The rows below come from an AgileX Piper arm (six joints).
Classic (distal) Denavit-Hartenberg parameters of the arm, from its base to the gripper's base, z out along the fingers. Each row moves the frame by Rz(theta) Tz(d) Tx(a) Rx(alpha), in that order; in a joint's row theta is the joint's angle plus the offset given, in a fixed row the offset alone. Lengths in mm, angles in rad.
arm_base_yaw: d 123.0, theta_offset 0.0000, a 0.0, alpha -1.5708
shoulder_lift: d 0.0, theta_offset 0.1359, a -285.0, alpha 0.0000
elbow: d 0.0, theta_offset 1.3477, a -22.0, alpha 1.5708
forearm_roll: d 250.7, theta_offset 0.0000, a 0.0, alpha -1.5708
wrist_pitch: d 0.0, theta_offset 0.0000, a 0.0, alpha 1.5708
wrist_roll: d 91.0, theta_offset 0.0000, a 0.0, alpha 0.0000
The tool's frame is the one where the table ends.
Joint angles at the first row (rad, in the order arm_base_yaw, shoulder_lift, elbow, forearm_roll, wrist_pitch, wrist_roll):
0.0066 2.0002 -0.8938 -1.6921 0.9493 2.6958
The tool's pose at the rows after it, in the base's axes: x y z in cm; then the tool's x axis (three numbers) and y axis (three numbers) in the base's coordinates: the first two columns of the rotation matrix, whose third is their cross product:
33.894 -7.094 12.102 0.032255 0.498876 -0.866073 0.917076 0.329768 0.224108
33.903 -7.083 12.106 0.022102 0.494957 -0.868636 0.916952 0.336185 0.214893
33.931 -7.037 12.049 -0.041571 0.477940 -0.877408 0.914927 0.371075 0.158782
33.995 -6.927 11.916 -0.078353 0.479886 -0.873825 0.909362 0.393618 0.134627
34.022 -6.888 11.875 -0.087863 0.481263 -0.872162 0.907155 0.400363 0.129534
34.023 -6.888 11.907 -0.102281 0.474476 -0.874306 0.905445 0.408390 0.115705
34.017 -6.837 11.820 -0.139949 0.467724 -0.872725 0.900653 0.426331 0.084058
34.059 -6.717 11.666 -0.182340 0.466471 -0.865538 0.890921 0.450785 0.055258
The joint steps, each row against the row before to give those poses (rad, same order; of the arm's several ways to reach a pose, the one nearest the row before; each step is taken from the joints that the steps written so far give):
0.0000 0.0000 0.0000 -0.0021 -0.0047 0.0786
0.0003 0.0000 0.0000 -0.0011 0.0000 -0.0104
0.0000 0.0000 0.0000 0.0000 -0.0087 -0.0661
0.0000 0.0000 0.0000 0.0000 -0.0202 -0.0322
0.0000 0.0000 0.0000 -0.0009 -0.0068 -0.0073
0.0000 -0.0010 0.0000 0.0000 0.0000 -0.0169
0.0000 0.0000 0.0000 0.0060 -0.0100 -0.0404
0.0000 0.0001 0.0000 0.0043 -0.0217 -0.0407

